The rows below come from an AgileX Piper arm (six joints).
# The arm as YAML. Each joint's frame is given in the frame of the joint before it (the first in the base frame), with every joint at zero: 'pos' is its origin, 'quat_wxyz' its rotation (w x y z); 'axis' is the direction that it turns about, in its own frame. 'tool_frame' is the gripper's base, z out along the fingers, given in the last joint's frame.
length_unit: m
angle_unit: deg
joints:
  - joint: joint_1
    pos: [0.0, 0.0, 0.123]
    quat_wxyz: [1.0, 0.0, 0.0, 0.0]
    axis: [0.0, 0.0, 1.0]
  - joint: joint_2
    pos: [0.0, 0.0, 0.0]
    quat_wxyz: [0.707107, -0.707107, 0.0, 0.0]
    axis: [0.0, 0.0, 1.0]
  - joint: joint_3
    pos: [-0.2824, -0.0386, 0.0]
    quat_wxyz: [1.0, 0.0, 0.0, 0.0]
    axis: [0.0, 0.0, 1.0]
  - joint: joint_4
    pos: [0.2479, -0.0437, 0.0]
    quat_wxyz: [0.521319, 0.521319, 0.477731, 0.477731]
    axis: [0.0, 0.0, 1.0]
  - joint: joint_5
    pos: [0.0, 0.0, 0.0]
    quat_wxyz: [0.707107, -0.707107, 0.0, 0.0]
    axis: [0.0, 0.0, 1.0]
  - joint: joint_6
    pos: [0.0, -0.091, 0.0]
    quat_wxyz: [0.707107, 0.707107, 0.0, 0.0]
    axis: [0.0, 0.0, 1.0]
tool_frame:
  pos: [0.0, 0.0, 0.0]
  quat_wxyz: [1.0, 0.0, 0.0, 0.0]
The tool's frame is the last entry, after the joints.
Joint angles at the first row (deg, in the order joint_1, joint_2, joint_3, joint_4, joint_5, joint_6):
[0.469 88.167 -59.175 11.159 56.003 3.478]
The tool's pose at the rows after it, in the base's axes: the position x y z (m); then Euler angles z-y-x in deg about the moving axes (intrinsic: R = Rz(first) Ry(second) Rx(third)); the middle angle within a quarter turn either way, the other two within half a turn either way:
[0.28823 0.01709 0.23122 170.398 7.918 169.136]
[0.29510 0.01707 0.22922 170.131 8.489 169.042]
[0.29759 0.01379 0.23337 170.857 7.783 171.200]
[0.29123 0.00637 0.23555 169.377 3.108 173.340]
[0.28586 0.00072 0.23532 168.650 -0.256 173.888]
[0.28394 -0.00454 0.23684 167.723 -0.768 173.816]
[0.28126 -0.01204 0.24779 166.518 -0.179 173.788]
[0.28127 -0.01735 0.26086 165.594 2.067 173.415]
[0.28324 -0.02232 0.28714 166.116 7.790 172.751]
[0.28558 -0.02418 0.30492 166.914 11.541 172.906]
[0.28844 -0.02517 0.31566 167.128 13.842 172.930]
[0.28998 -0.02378 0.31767 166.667 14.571 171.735]
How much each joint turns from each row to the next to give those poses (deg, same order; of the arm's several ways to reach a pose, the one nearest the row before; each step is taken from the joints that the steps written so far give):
[-0.001 1.435 -0.470 0.122 -0.136 0.244]
[0.002 1.293 -0.990 0.060 -0.911 0.069]
[-0.070 0.476 -1.745 -2.534 2.231 0.944]
[-1.024 0.000 -0.801 -2.033 5.563 2.192]
[-1.161 0.001 0.000 -0.137 3.431 0.003]
[-1.123 -0.304 0.001 0.129 0.819 -0.160]
[-1.532 -1.287 -1.098 -0.155 1.820 -0.073]
[-1.084 -1.283 -1.576 0.000 0.596 -0.102]
[-0.961 -2.158 -3.481 0.000 0.048 -1.549]
[-0.184 -0.921 -2.857 -0.455 0.164 -0.877]
[-0.065 -0.178 -2.076 -0.217 -0.005 -0.256]
[-0.001 0.003 -0.341 1.082 -0.518 -0.001]

